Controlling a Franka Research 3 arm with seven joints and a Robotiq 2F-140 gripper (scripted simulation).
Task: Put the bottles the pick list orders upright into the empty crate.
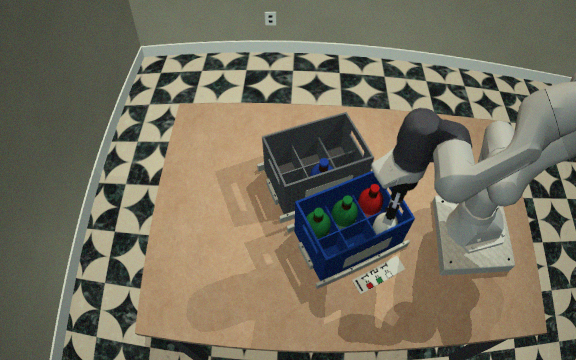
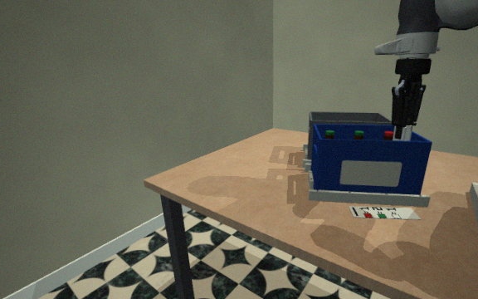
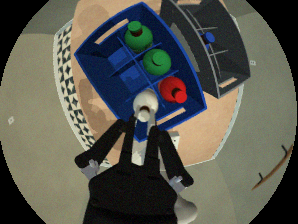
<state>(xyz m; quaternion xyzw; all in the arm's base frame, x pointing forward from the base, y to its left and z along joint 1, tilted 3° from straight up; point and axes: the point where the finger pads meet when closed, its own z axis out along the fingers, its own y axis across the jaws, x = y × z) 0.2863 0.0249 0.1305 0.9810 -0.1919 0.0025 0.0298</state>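
My gripper is now 80 mm above the white bottle. Also, from my hand: blue crate 100 mm ahead, 90 mm below; then pick list 170 mm below, 110 mm to the left, 10 mm ahead; then red bottle 80 mm to the right, 80 mm below, 40 mm ahead.
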